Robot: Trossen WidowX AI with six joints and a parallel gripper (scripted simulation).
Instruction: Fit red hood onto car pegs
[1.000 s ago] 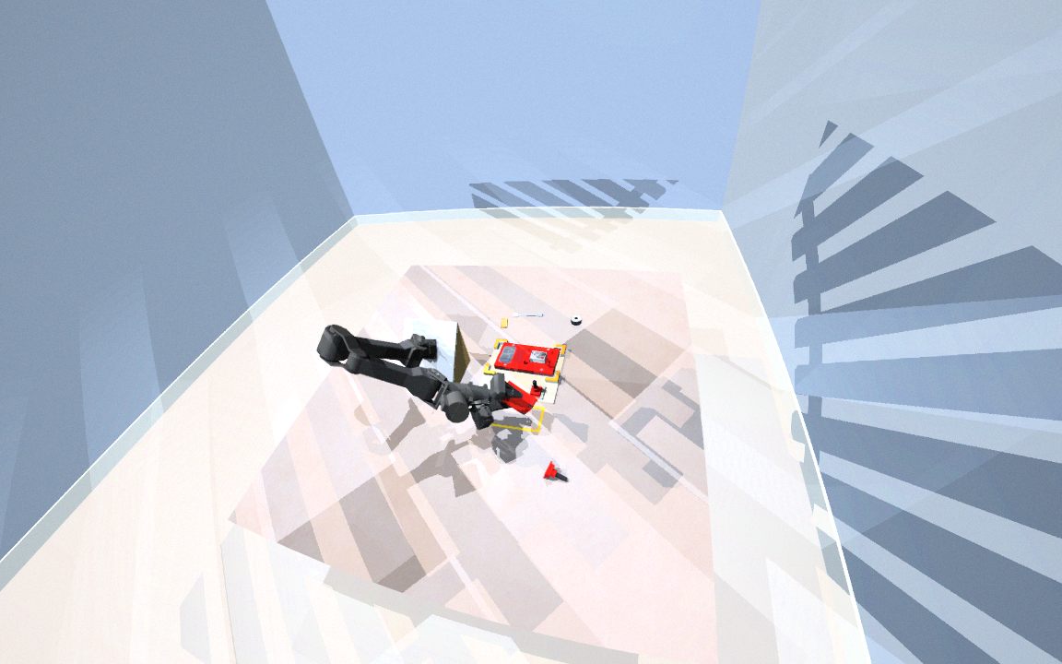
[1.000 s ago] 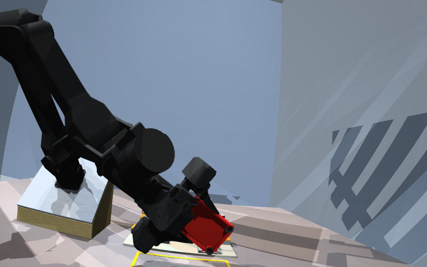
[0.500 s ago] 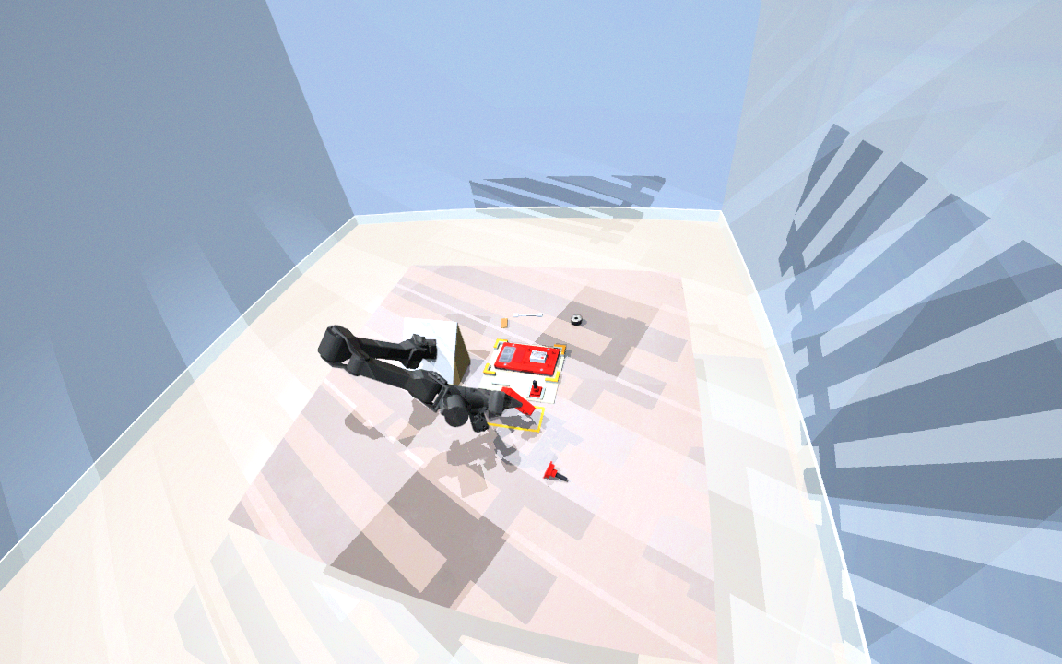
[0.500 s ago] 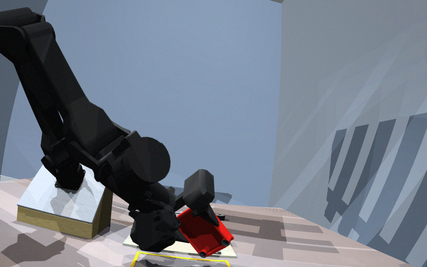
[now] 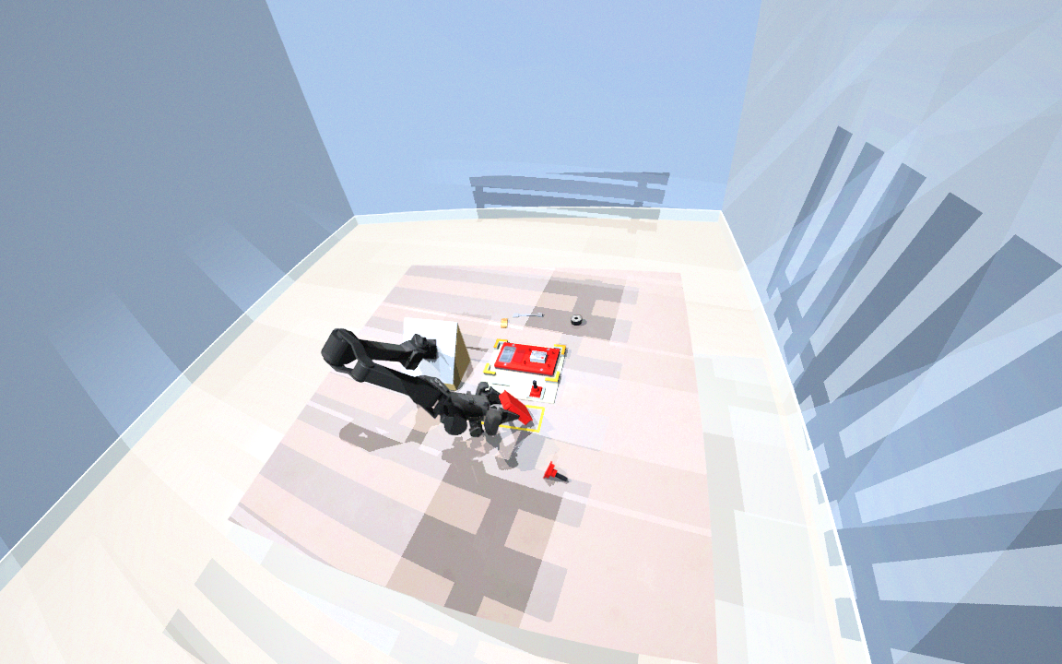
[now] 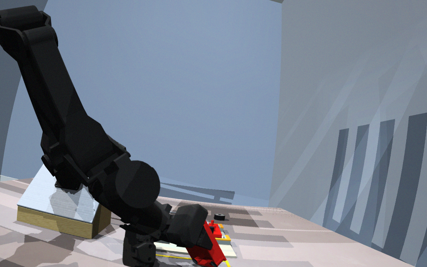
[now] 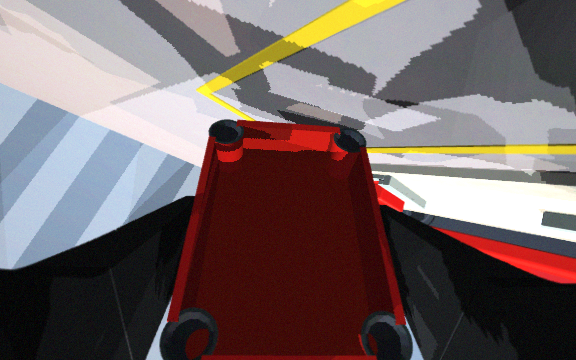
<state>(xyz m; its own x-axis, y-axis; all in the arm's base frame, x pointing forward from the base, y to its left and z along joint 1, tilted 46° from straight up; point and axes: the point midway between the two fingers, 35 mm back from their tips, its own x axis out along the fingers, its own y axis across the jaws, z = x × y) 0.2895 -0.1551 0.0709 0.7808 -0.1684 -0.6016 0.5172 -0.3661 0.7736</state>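
My gripper tip is 1 cm below the red hood. Also, from my gripper tip: grey engine block 3 cm ahead, 22 cm to the left, 2 cm below; then red cone-shaped part 13 cm ahead, 16 cm to the right, 3 cm below; then white jig 2 cm behind, 20 cm to the left, 4 cm below.
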